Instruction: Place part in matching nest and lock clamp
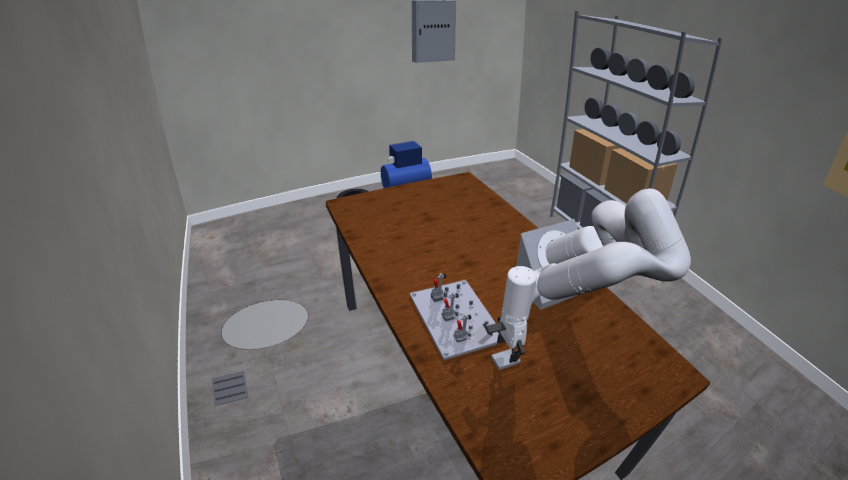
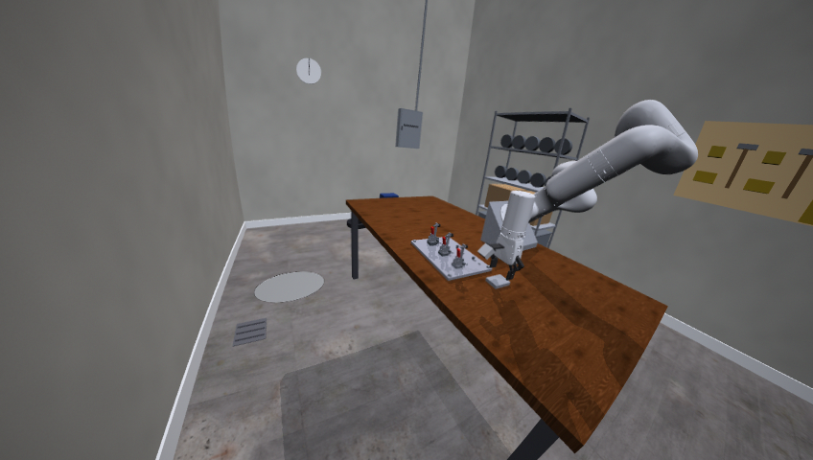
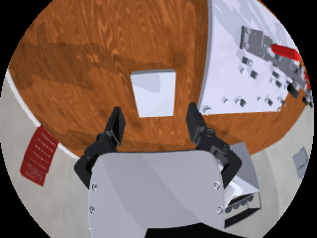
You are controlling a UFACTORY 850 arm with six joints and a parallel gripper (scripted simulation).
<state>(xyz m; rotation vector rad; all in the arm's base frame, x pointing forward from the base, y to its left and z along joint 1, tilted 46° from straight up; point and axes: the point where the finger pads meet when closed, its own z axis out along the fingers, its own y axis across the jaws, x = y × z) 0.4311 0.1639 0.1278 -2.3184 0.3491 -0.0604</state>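
Now: the flat grey part 5 cm below my hand. Also, from my hand: grey fixture plate (2 cm ahead, 26 cm to the right, 5 cm below).
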